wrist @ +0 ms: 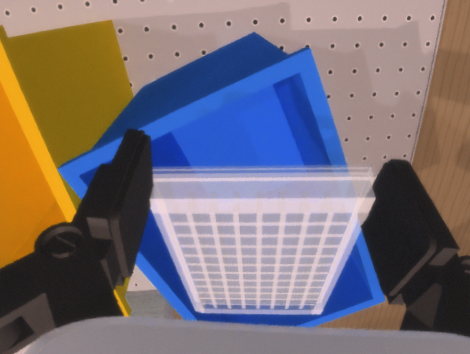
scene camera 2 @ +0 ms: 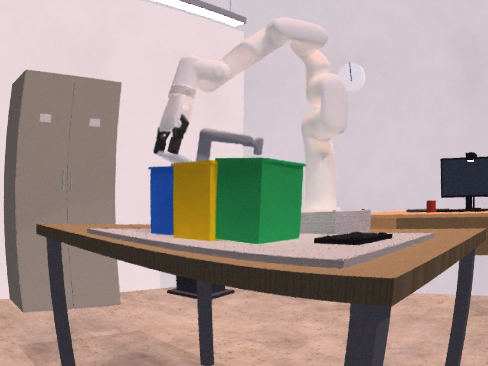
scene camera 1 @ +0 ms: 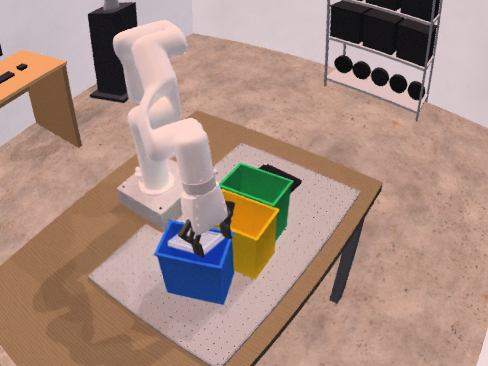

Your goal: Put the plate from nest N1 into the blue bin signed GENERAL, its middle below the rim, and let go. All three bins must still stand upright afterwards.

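Pixels of known places: gripper, fingertip midpoint: (wrist: 264, 175) (scene camera 2: 164, 153) (scene camera 1: 213, 246); arm's base at its link origin: (scene camera 2: 320, 211) (scene camera 1: 156, 183).
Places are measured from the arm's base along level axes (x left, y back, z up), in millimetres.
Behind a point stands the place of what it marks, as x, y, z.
Note:
The clear-white gridded plate (scene camera 1: 180, 242) {-303, -286, 137} (scene camera 2: 172, 157) {-274, -366, 146} (wrist: 260, 250) {-284, -336, 152} is between the two black fingers of my gripper (scene camera 1: 214, 243) {-294, -376, 157} (scene camera 2: 166, 152) {-294, -376, 157} (wrist: 264, 175) {-294, -376, 157}, which is shut on its opposite edges. The plate is tilted and is over the opening of the blue bin (scene camera 1: 197, 280) {-333, -339, 39} (scene camera 2: 161, 200) {-285, -397, 31} (wrist: 225, 92) {-286, -400, 121}. In scene camera 2 the visible part of the plate is a little above the bin's rim. The blue bin stands upright. Its sign does not show. The yellow bin (scene camera 1: 257, 255) {-189, -449, 42} (scene camera 2: 194, 200) {-127, -455, 32} (wrist: 75, 90) {-195, -412, 60} and green bin (scene camera 1: 283, 220) {12, -452, -7} (scene camera 2: 280, 200) {54, -380, 33} stand upright too.
The bins stand in a row on the perforated board (scene camera 1: 305, 220) {88, -503, -59} (scene camera 2: 345, 260) {304, -646, -60} (wrist: 370, 95) {-428, -314, -59}, with yellow between blue and green. A flat black item (scene camera 1: 295, 178) {263, -407, -48} (scene camera 2: 352, 238) {241, -414, -47} lies beyond the green bin. The wooden table (scene camera 1: 370, 192) {328, -689, -72} (scene camera 2: 250, 280) {158, -679, -95} extends around the board.

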